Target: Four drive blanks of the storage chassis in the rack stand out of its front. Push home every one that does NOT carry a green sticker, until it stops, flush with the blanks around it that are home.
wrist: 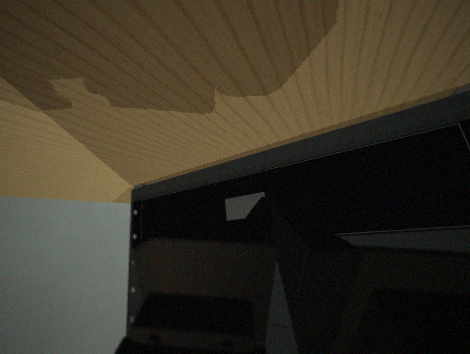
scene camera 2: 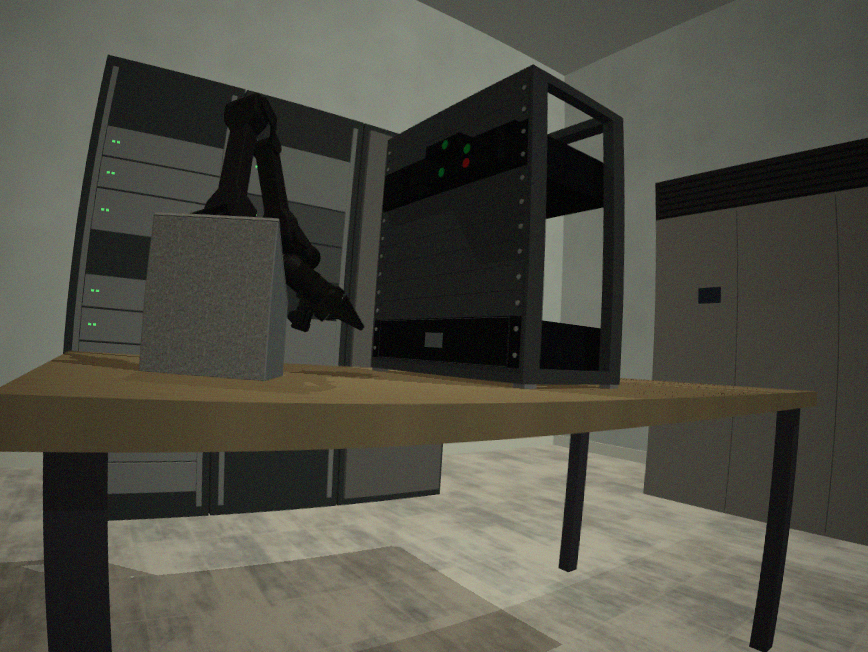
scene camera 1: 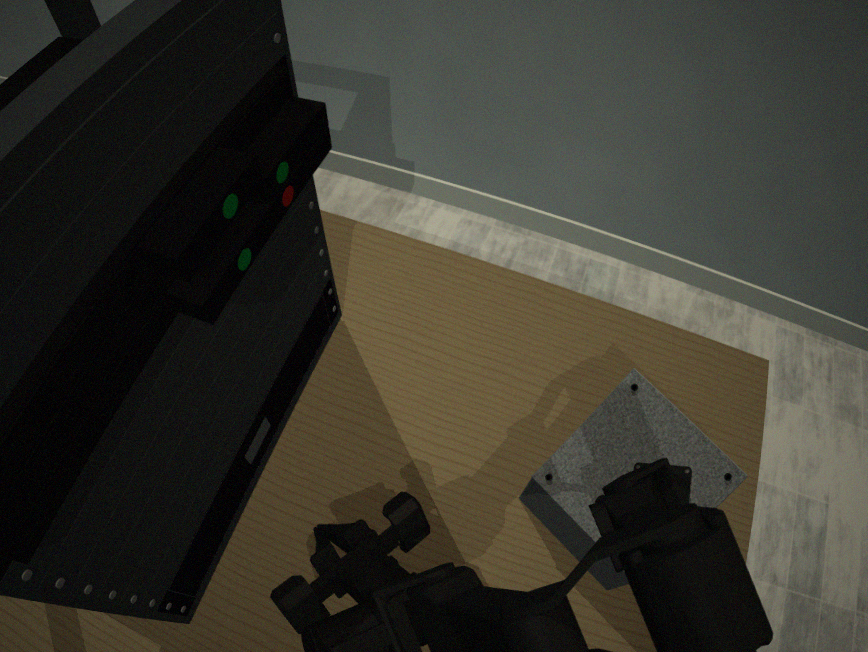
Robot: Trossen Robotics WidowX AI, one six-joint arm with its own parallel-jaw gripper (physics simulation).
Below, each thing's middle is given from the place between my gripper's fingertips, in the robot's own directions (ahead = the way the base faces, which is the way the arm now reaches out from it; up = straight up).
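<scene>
Rack (scene camera 1: pixel 165 327): 20 cm above my hand, 24 cm ahead of it and 9 cm to the right of it.
</scene>
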